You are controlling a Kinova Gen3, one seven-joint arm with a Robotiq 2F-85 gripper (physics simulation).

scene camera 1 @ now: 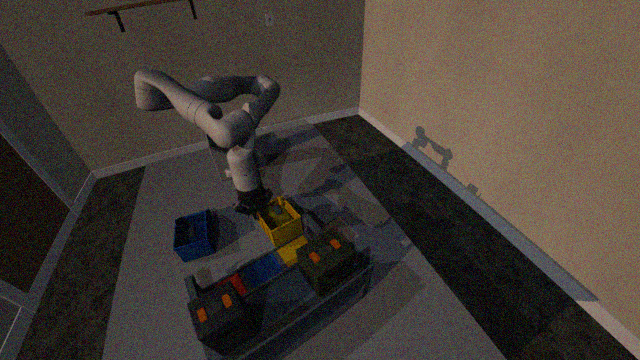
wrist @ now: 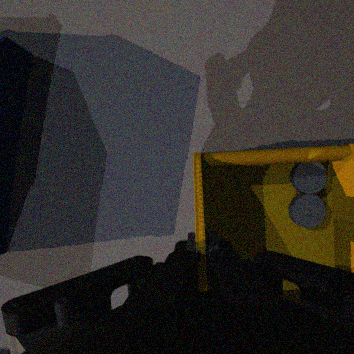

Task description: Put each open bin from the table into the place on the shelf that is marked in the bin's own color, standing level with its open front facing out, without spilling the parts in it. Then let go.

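Frame: origin at the arm's base, x left, y back, z up, level; metres.
Where they show: gripper, between the fingertips: (scene camera 1: 258,218) (wrist: 202,247).
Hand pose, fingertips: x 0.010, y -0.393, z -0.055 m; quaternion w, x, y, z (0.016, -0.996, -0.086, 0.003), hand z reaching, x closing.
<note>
Each offset is from my fingertips to the top centre of the thing. "spot": to the spot under its first point.
The yellow bin @[spot: dx +0.058, dy -0.103, dz +0.004 m] (scene camera 1: 285,234) (wrist: 280,156) stands upright on the table, its open side up. Two grey round parts @[spot: dx +0.070, dy +0.026, dz -0.025 m] (wrist: 308,211) lie in it in the wrist view. My gripper (scene camera 1: 258,211) (wrist: 202,247) is shut on the bin's thin left wall, one finger outside and one inside. The fingertips are dark and partly hard to make out. The blue bin @[spot: dx -0.207, dy -0.041, dz +0.009 m] (scene camera 1: 195,248) stands on the table to the left, apart from the gripper; its contents are too dark to tell. The shelf @[spot: dx -0.214, dy -0.189, dz +0.044 m] (scene camera 1: 191,287) has a yellow mark @[spot: dx +0.059, dy -0.142, dz -0.034 m] (scene camera 1: 291,251), a blue mark @[spot: dx -0.040, dy -0.166, dz -0.034 m] (scene camera 1: 262,270) and a red mark @[spot: dx -0.114, dy -0.181, dz -0.035 m] (scene camera 1: 238,284).
Two dark boxes with orange patches, one at the left (scene camera 1: 215,312) and one at the right (scene camera 1: 325,265), are on the shelf. The right box is near the yellow mark. A small dull round object (scene camera 1: 204,274) is beside the shelf's left end.
</note>
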